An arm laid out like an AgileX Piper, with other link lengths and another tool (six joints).
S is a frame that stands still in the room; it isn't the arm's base.
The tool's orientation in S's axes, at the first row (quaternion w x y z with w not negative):
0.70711 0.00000 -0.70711 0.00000
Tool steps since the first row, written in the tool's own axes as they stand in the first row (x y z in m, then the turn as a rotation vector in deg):
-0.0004 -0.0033 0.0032 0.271 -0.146 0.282
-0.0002 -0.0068 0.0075 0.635 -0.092 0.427
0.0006 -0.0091 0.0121 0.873 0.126 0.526
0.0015 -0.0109 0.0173 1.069 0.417 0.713
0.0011 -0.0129 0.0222 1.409 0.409 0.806
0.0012 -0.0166 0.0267 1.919 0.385 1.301
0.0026 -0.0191 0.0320 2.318 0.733 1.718
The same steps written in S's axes. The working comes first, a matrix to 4 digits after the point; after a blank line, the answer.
The tool's axes in the first row as the columns of a matrix, in S's axes (used below as rounded here):
0.0000 0.0000 -1.0000
0.0000 1.0000 0.0000
1.0000 0.0000 0.0000

-0.0032 -0.0033 -0.0004 -0.282 -0.146 0.271
-0.0075 -0.0068 -0.0002 -0.427 -0.092 0.635
-0.0121 -0.0091 0.0006 -0.526 0.126 0.873
-0.0173 -0.0109 0.0015 -0.713 0.417 1.069
-0.0222 -0.0129 0.0011 -0.806 0.409 1.409
-0.0267 -0.0166 0.0012 -1.301 0.385 1.919
-0.0320 -0.0191 0.0026 -1.718 0.733 2.318

